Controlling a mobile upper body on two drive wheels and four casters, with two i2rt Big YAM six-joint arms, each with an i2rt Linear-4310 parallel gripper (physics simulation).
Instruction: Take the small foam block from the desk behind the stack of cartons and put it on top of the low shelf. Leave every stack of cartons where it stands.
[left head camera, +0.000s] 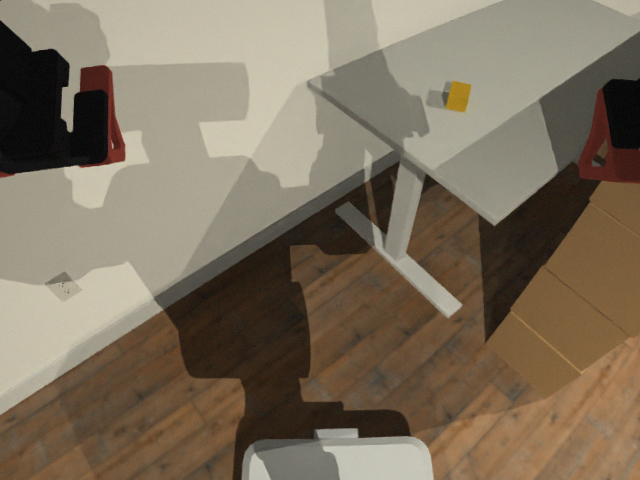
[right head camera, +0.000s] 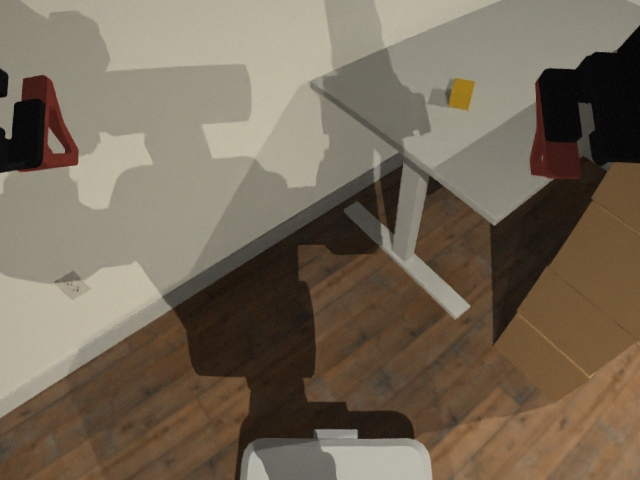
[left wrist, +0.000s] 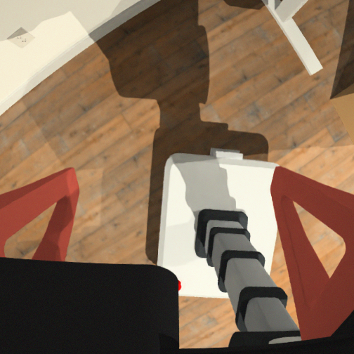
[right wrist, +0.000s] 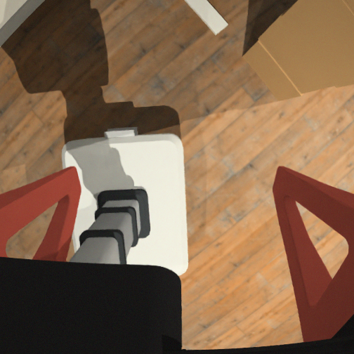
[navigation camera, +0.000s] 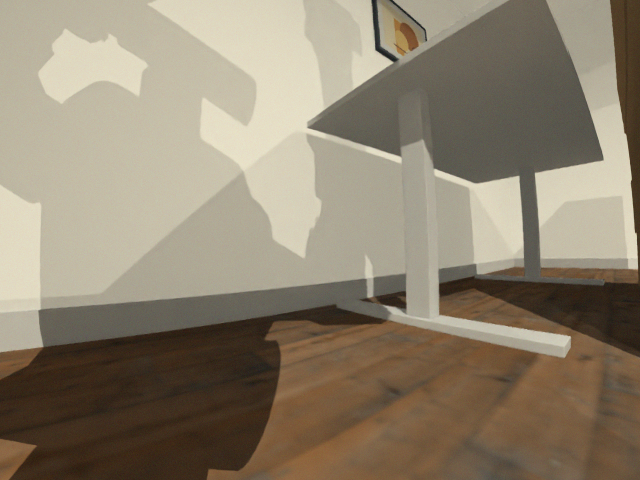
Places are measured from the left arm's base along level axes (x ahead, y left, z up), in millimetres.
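Pixels of known places: left gripper, fingertip midpoint: (left head camera: 67, 160) (right head camera: 26, 164); right gripper, fingertip midpoint: (left head camera: 633, 172) (right head camera: 592, 168).
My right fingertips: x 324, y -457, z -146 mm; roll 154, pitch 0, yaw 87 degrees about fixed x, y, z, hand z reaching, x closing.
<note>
Ahead of a thing's pixels: the offset from my right fingertips to its top centre. "pt": to the spot under its first point.
A small yellow foam block {499 mm down, 865 mm ahead, 170 mm right} (left head camera: 458, 96) (right head camera: 461, 94) lies on the grey desk (left head camera: 496, 67) (right head camera: 361, 105) (navigation camera: 496, 103), near its left end. A stack of brown cartons {pt 631 mm down, 298 mm ahead, 405 mm right} (left head camera: 584, 268) (right head camera: 589, 263) (right wrist: 310, 50) stands at the right, in front of the desk. My left gripper (left wrist: 174, 177) is open and empty, at the far left in both head views, away from the desk. My right gripper (right wrist: 176, 177) is open and empty; in the head views its fingers show at the right, in front of the desk and near the cartons. The low shelf does not show in these views.
A white desk leg {pt 922 mm down, 741 mm ahead, 41 mm right} (left head camera: 405, 211) (right head camera: 412, 211) (navigation camera: 418, 206) with a long foot stands under the desk's near end. The wall (left head camera: 196, 31) (navigation camera: 206, 206) runs along the left and behind the desk. My white base (left head camera: 361, 459) (left wrist: 225, 185) (right wrist: 155, 170) is below. A framed picture (navigation camera: 403, 31) hangs above the desk.
</note>
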